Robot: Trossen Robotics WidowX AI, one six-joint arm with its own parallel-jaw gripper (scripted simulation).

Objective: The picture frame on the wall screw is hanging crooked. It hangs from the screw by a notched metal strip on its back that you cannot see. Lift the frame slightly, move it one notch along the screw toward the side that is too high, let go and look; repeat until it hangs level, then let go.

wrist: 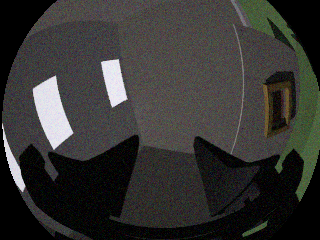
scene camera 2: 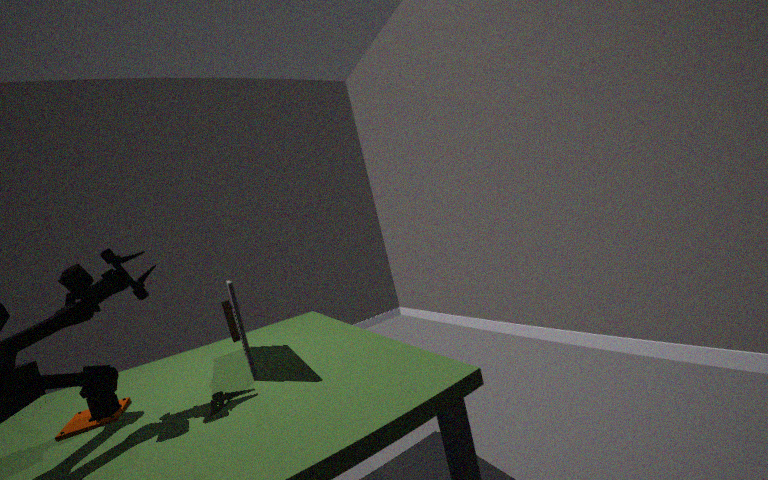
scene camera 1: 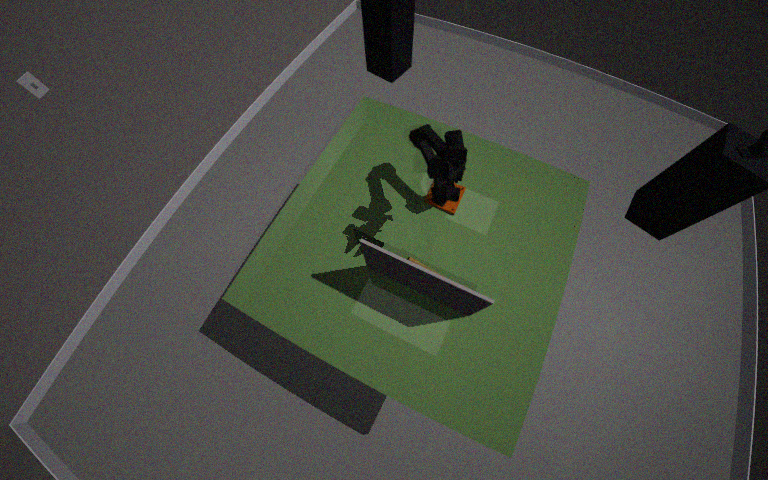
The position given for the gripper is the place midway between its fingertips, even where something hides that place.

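Note:
Visible: the gripper, at (scene camera 1: 448,188), (wrist: 166,140) and (scene camera 2: 150,258). A wall panel is visible at (scene camera 1: 459,297) and (wrist: 264,58); a picture frame (wrist: 277,95) is visible too.

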